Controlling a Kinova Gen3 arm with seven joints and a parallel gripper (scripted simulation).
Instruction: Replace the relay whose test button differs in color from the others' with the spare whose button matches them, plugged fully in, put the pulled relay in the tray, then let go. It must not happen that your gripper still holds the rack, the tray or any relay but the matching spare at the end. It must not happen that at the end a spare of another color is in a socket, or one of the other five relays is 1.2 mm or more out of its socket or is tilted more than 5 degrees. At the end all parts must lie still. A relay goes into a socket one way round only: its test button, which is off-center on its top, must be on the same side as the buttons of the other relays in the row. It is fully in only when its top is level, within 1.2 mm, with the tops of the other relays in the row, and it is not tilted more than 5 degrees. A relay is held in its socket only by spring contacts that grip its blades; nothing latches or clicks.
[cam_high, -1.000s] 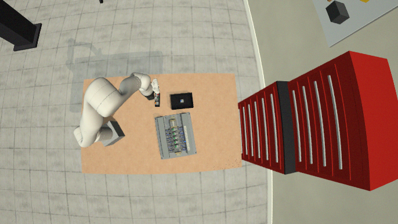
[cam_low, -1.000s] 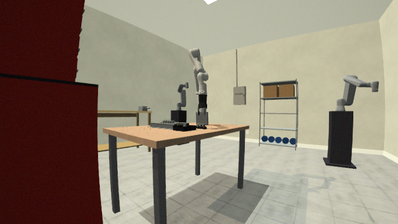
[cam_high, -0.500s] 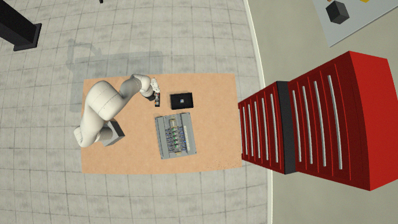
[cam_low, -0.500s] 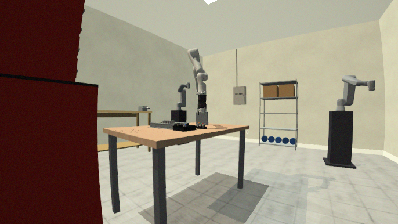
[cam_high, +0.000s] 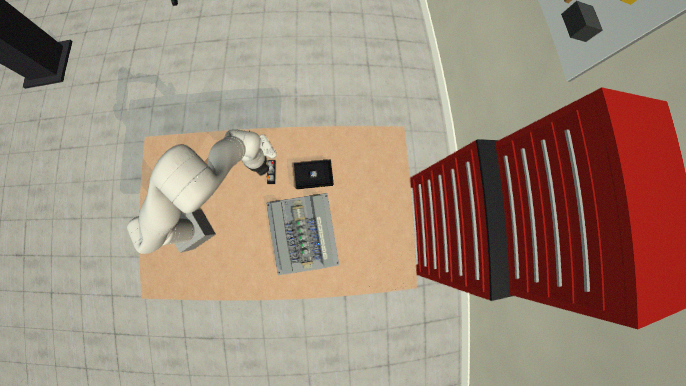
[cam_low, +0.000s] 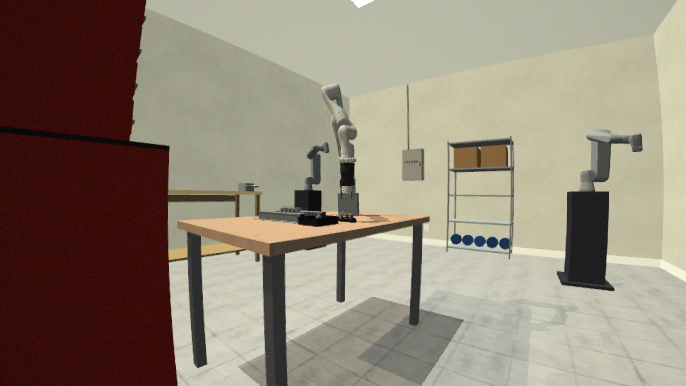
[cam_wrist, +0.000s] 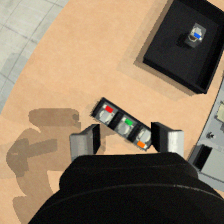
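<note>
Right now the small black spare holder is 13 cm below my hand. Also, from my hand: black tray (18 cm ahead, 12 cm below, 3 cm to the right).
</note>
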